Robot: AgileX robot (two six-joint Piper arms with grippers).
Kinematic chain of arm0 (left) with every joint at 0, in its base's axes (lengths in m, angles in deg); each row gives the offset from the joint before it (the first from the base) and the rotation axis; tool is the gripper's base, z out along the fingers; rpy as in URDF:
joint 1: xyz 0 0 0.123 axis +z
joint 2: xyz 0 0 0 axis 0.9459 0.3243 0
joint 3: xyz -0.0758 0.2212 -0.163 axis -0.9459 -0.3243 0
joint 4: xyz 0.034 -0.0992 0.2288 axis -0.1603 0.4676 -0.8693
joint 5: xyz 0 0 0 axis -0.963 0.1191 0.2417
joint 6: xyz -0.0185 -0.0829 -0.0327 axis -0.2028 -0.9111 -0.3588
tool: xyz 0 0 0 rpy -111.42 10.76 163.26
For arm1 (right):
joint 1: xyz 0 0 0.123 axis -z
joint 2: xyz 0 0 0 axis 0.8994 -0.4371 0
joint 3: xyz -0.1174 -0.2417 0.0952 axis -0.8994 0.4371 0
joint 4: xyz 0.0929 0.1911 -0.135 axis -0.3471 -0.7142 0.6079
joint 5: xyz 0 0 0 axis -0.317 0.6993 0.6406
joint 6: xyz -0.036 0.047 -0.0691 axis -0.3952 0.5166 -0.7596
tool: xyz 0 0 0 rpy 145.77 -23.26 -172.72
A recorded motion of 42 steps. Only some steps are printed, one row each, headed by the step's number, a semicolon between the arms.
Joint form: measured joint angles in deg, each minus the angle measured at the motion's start. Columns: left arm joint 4, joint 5, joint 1, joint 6, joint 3, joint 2; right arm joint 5, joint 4, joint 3, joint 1, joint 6, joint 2.
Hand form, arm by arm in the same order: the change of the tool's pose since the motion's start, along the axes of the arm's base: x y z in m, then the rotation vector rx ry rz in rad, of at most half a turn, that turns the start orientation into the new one. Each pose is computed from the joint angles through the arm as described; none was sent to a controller.
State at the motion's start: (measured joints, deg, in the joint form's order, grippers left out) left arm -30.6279 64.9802 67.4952 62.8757 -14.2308 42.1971; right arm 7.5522 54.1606 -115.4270 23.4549 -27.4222 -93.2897
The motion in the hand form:
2: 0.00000 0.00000 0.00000 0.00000 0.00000 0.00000; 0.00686 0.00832 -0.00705 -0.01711 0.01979 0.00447
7: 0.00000 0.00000 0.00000 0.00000 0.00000 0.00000; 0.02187 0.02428 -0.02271 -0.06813 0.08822 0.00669
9: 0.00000 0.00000 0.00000 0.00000 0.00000 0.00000; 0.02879 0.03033 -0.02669 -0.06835 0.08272 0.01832
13: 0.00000 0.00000 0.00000 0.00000 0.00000 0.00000; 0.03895 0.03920 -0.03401 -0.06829 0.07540 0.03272
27: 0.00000 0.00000 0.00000 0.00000 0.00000 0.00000; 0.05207 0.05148 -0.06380 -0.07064 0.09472 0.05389
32: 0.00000 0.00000 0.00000 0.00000 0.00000 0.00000; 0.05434 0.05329 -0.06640 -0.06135 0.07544 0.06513
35: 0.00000 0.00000 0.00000 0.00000 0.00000 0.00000; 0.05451 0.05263 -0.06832 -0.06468 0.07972 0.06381
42: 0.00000 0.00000 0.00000 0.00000 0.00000 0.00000; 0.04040 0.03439 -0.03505 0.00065 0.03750 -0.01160
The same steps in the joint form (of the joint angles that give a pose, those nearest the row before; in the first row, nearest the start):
2: 0.00 0.00 0.00 0.00 0.00 0.00; 1.40 0.00 -2.76 -0.26 0.00 -2.85
7: 0.00 0.00 0.00 0.00 0.00 0.00; 6.87 -0.38 -9.95 -0.50 0.00 -9.46
9: 0.00 0.00 0.00 0.00 0.00 0.00; 6.99 -0.38 -12.37 -0.50 -0.70 -11.52
13: 0.00 0.00 0.00 0.00 0.00 0.00; 7.07 -0.38 -15.92 -0.50 -1.57 -14.67
27: 0.00 0.00 0.00 0.00 0.00 0.00; 5.43 -1.52 -18.98 -0.39 -3.23 -20.33
32: 0.00 0.00 0.00 0.00 0.00 0.00; 3.85 -1.45 -18.99 -0.39 -3.92 -20.73
35: 0.00 0.00 0.00 0.00 0.00 0.00; 3.84 -1.45 -18.80 -0.31 -3.92 -20.86
42: 0.00 0.00 0.00 0.00 0.00 0.00; 0.96 -1.48 -12.27 0.27 0.00 -12.92

